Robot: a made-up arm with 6 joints.
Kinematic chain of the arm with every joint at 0, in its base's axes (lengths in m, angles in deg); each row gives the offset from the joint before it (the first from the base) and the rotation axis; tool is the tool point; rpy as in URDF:
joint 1: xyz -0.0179 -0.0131 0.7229 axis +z
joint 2: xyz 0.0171 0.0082 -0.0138 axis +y
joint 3: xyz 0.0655 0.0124 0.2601 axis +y
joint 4: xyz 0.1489 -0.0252 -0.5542 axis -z
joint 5: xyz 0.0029 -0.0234 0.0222 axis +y
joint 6: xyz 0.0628 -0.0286 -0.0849 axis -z
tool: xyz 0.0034 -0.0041 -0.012 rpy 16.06 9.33 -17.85
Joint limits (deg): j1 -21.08..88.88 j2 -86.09..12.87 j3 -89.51..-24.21 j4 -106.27..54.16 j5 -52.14..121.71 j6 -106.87..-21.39
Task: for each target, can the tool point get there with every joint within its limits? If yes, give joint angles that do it. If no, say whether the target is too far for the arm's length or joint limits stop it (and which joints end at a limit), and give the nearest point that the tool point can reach.
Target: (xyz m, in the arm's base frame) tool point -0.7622 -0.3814 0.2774
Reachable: no: joint limits stop it (at a limit: joint 1, joint 2, joint 3, joint 4, joint 5) | nearest point -0.0698 0.2701 0.4272 | short by 0.962 m
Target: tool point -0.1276 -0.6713 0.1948
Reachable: no: joint limits stop it (at a limit: joint 1, joint 2, joint 3, joint 6) | nearest point 0.2634 -0.2454 0.4104 | short by 0.617 m
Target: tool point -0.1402 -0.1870 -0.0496
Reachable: no: joint limits stop it (at a limit: joint 1, joint 2, joint 3, joint 6) | nearest point 0.2565 -0.1630 0.3622 | short by 0.572 m
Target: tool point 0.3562 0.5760 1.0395
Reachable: yes | joints 61.87 -12.25 -65.76 -6.52 13.96 -38.57
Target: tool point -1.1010 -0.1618 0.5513
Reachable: no: too far | nearest point -0.4905 -0.0780 1.3500 | short by 1.009 m
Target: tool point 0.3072 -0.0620 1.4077
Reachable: yes | joints 2.68 -49.12 -74.64 32.91 23.18 -37.99
